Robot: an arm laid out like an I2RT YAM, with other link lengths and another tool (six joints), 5 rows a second.
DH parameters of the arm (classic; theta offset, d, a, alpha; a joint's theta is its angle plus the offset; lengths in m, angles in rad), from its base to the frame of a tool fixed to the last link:
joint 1: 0 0.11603 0.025 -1.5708
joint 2: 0 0 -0.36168 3.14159
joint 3: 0.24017 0 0.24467 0
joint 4: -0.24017 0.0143 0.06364 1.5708
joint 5: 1.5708 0.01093 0 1.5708
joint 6: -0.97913 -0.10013 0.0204 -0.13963
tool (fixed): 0 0.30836 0 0
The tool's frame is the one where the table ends.
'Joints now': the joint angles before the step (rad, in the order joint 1, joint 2, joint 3, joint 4, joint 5, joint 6). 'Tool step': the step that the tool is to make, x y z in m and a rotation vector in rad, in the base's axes. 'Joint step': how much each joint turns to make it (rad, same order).
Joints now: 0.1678, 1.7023, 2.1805, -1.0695, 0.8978, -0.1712
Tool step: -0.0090, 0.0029, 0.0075, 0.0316, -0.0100, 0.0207
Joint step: 0.0042, -0.0056, 0.0603, -0.0691, -0.0302, 0.0239
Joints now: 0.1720, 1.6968, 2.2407, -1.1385, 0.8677, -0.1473
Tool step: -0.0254, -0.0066, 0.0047, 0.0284, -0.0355, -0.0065
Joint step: -0.0107, -0.0710, -0.0577, 0.0077, -0.0157, 0.0247
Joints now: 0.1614, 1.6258, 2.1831, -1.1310, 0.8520, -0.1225
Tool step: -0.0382, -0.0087, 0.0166, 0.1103, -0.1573, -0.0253
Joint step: -0.0224, -0.0926, -0.0160, 0.0130, -0.0406, 0.1117
